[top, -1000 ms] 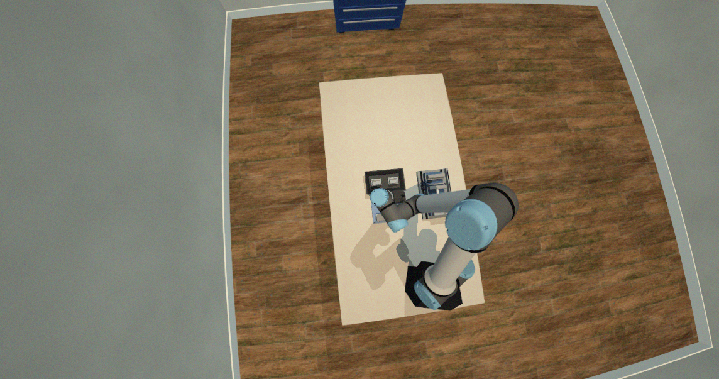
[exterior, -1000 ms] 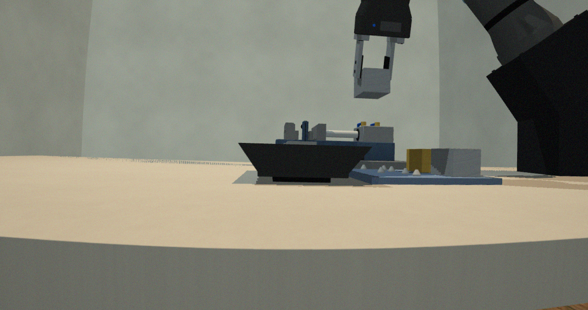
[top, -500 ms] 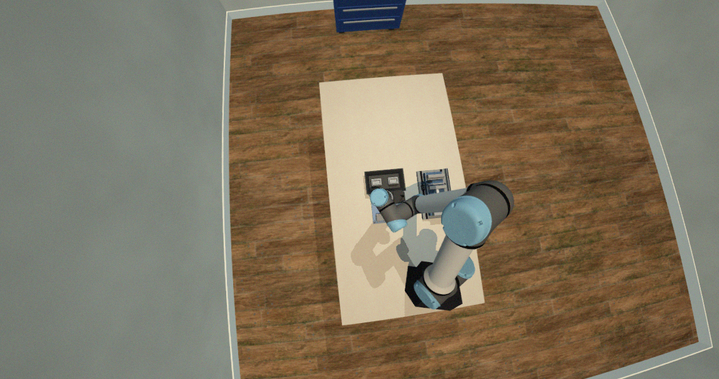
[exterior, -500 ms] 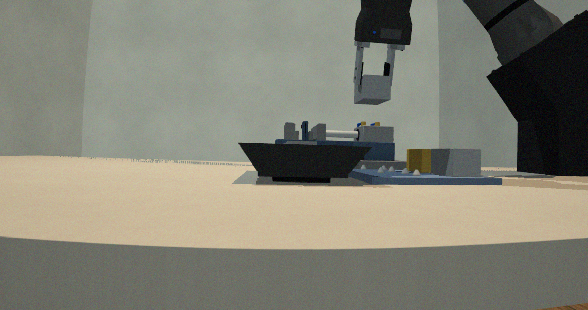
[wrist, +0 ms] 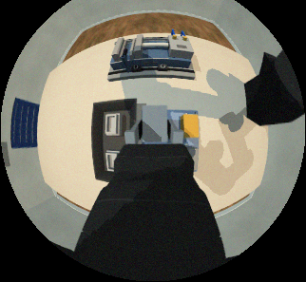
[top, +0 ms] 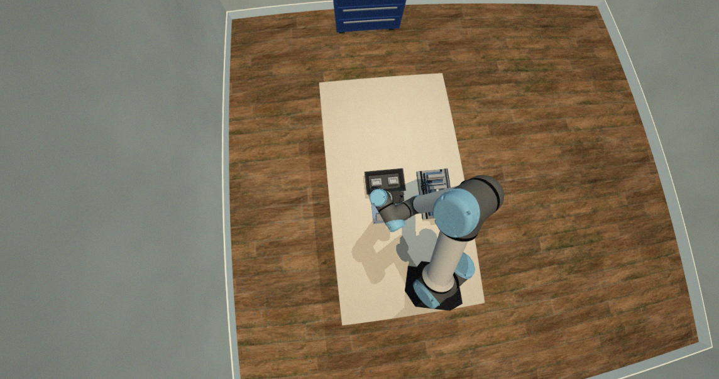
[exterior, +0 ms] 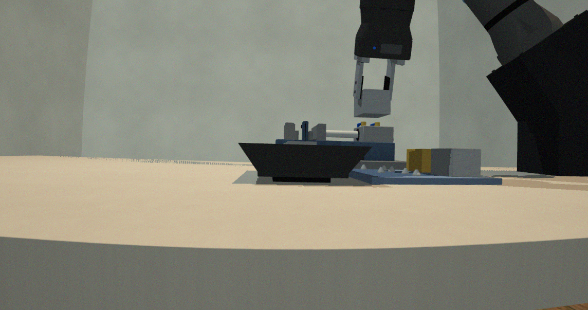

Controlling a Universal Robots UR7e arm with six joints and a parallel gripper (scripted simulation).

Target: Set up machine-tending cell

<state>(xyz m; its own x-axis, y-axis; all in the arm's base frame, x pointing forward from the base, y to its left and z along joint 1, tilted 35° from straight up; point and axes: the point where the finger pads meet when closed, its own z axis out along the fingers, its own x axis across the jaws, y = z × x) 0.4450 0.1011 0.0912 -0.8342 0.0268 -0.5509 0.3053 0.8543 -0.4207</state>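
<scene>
My gripper is now 90 mm past the brass blank and 110 mm above it. Also, from my hand: hose end block (120 mm behind, 250 mm to the right, 60 mm below); then vise (30 mm behind, 270 mm to the right, 100 mm below).
</scene>
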